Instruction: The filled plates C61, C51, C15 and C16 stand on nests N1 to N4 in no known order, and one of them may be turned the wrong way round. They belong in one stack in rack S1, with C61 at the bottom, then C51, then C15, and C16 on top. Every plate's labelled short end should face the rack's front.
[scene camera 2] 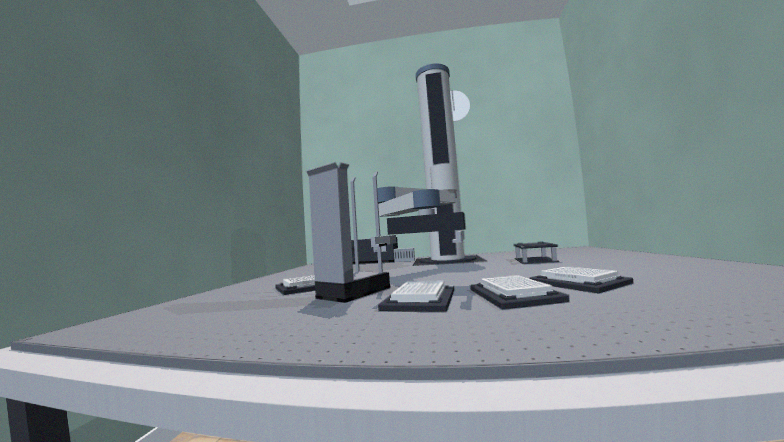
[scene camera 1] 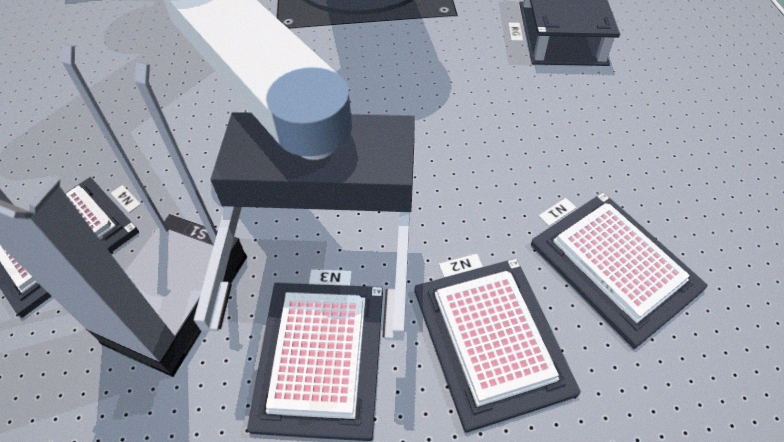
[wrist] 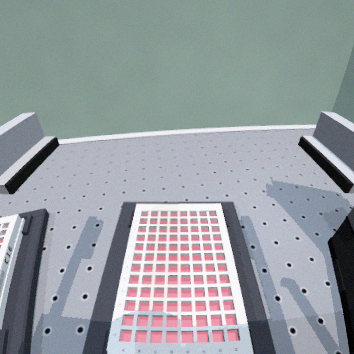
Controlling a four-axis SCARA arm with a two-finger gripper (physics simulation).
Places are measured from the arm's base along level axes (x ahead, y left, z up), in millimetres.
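Pixels of known places: gripper, fingertip midpoint: [scene camera 2: 413,239] [scene camera 1: 298,330] [wrist: 178,124]; arm's base at its link origin: [scene camera 2: 448,262].
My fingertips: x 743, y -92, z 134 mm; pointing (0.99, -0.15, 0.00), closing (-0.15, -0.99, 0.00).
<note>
For each thing: its top centre in the pictures, then the offset to it from my fingertips. "spot": a spot on its surface instead.
- Plate C61 at its top centre: [wrist: 178,261] [scene camera 1: 316,348] [scene camera 2: 419,286] dx -24, dy +4, dz -95 mm
- Plate C16 at its top centre: [scene camera 1: 495,330] [scene camera 2: 513,282] dx -25, dy +184, dz -95 mm
- nest N2 at its top centre: [scene camera 1: 494,334] [scene camera 2: 513,286] dx -25, dy +184, dz -104 mm
- Plate C15 at its top centre: [scene camera 1: 623,255] [scene camera 2: 577,271] dx -97, dy +344, dz -95 mm
- nest N1 at a spot on its surface: [scene camera 1: 570,272] spot: dx -91, dy +284, dz -110 mm
- plate at its top centre: [scene camera 1: 49,233] [scene camera 2: 308,278] dx -199, dy -316, dz -95 mm
- rack S1 at its top centre: [scene camera 1: 45,110] [scene camera 2: 346,171] dx -106, dy -158, dz +171 mm
My gripper [scene camera 1: 303,310] [scene camera 2: 421,240] [wrist: 178,124] is open and empty, above the N3 area, its fingers spread wider than the plate. Plate C61 [scene camera 1: 317,351] [scene camera 2: 418,291] [wrist: 175,270] lies on nest N3 [scene camera 1: 270,340] [wrist: 112,270]. Plate C16 [scene camera 1: 496,334] [scene camera 2: 516,285] [wrist: 7,250] lies on nest N2 [scene camera 1: 428,299] [wrist: 37,260]. Plate C15 [scene camera 1: 620,260] [scene camera 2: 579,273] lies on nest N1 [scene camera 1: 570,272]. A plate [scene camera 1: 90,211] [scene camera 2: 299,281] on nest N4 is partly hidden by rack S1 [scene camera 1: 98,263] [scene camera 2: 329,225]; its label does not show. No plate shows on the rack's visible floor.
Two thin upright posts [scene camera 1: 109,129] [scene camera 1: 178,148] rise at the rack's label end, close to my gripper. The raised RG stand [scene camera 1: 576,19] [scene camera 2: 535,244] is at the back right. The arm's column [scene camera 2: 437,126] stands behind. The table's front edge [scene camera 2: 417,373] shows in scene camera 2.
</note>
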